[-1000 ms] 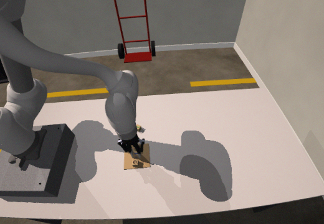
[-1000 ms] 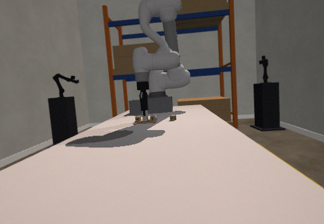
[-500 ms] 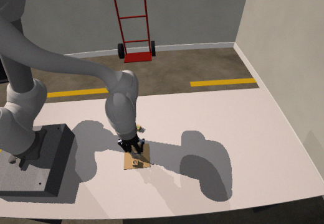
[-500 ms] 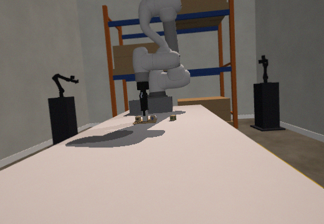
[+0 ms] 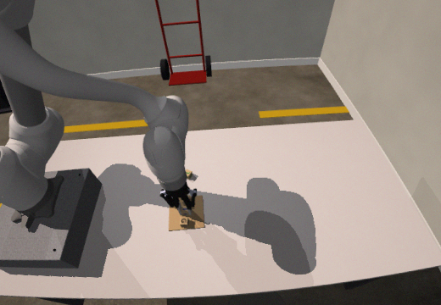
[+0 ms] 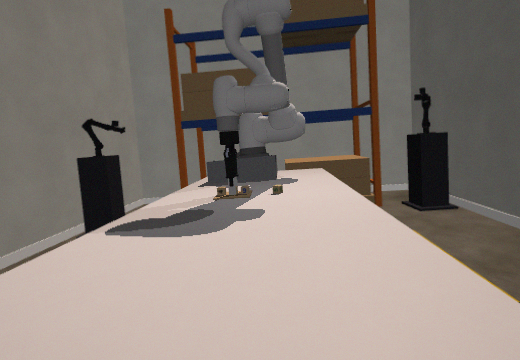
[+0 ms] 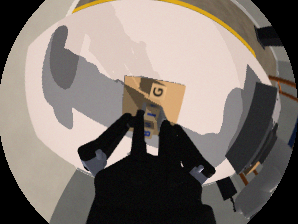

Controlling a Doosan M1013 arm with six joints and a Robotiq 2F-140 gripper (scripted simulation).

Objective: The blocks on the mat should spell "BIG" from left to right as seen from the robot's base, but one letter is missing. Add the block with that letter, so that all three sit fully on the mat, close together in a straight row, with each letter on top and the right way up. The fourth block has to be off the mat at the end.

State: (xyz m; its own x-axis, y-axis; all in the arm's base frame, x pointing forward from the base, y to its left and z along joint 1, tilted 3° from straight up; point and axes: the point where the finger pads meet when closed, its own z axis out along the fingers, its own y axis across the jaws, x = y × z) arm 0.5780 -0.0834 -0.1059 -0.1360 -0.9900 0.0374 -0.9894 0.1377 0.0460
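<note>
The tan mat is 40 mm below my hand. Round my hand: block marked g (50 mm to the right, 20 mm below, 10 mm behind).
</note>
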